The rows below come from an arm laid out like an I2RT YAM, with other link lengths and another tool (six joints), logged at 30 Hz.
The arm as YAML. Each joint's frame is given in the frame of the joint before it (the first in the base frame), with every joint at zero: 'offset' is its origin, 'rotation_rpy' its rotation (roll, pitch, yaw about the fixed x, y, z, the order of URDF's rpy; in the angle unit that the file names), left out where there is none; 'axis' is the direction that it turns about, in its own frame. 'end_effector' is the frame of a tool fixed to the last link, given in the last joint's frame.
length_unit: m
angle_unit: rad
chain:
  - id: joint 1
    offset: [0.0, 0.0, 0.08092]
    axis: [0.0, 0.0, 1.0]
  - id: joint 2
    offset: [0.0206, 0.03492, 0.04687]
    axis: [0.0, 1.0, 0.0]
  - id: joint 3
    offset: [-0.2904, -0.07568, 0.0]
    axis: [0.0, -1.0, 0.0]
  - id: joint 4
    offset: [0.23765, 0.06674, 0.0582]
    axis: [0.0, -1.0, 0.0]
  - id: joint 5
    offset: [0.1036, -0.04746, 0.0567]
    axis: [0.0, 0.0, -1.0]
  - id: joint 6
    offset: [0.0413, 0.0, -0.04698]
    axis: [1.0, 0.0, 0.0]
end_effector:
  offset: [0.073, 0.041, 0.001]
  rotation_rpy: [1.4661, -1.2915, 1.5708]
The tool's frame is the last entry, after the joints.
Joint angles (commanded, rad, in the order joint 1, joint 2, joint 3, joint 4, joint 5, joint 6), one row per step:
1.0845 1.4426 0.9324 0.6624 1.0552 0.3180
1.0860 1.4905 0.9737 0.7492 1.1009 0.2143
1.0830 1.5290 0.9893 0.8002 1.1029 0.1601
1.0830 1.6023 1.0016 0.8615 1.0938 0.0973
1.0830 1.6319 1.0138 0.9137 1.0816 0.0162
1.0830 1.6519 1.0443 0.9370 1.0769 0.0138
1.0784 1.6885 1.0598 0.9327 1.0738 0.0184
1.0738 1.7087 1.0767 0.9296 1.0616 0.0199
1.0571 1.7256 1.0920 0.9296 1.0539 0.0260
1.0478 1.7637 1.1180 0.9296 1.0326 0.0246
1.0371 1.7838 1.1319 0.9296 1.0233 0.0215
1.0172 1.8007 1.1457 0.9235 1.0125 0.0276
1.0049 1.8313 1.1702 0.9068 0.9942 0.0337
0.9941 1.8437 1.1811 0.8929 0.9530 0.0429
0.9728 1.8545 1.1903 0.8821 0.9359 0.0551
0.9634 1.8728 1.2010 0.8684 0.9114 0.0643
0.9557 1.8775 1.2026 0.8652 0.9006 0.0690
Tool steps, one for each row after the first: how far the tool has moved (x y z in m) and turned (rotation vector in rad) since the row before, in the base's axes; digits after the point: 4 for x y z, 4 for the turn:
0.0058 0.0049 0.0102 -0.0283 -0.0296 -0.0527
0.0049 0.0067 -0.0017 -0.0288 -0.0111 -0.0109
0.0076 0.0165 -0.0161 -0.0632 -0.0004 0.0014
0.0021 0.0066 -0.0009 -0.0513 -0.0176 0.0014
0.0019 0.0044 0.0081 0.0268 -0.0171 0.0041
0.0064 0.0081 -0.0102 -0.0183 0.0110 -0.0010
0.0039 0.0051 -0.0023 -0.0059 -0.0002 0.0073
0.0080 -0.0003 -0.0010 0.0035 -0.0013 -0.0085
0.0077 0.0085 -0.0065 -0.0149 0.0007 0.0109
0.0064 0.0023 -0.0036 -0.0097 0.0009 -0.0022
0.0096 -0.0013 -0.0030 -0.0033 0.0022 -0.0086
0.0088 0.0057 -0.0073 -0.0157 0.0081 0.0062
0.0045 0.0042 -0.0032 -0.0091 0.0003 0.0305
0.0093 -0.0030 -0.0029 -0.0003 0.0040 -0.0030
0.0055 0.0037 -0.0067 -0.0113 0.0082 0.0157
0.0032 -0.0007 -0.0020 -0.0017 0.0021 0.0035

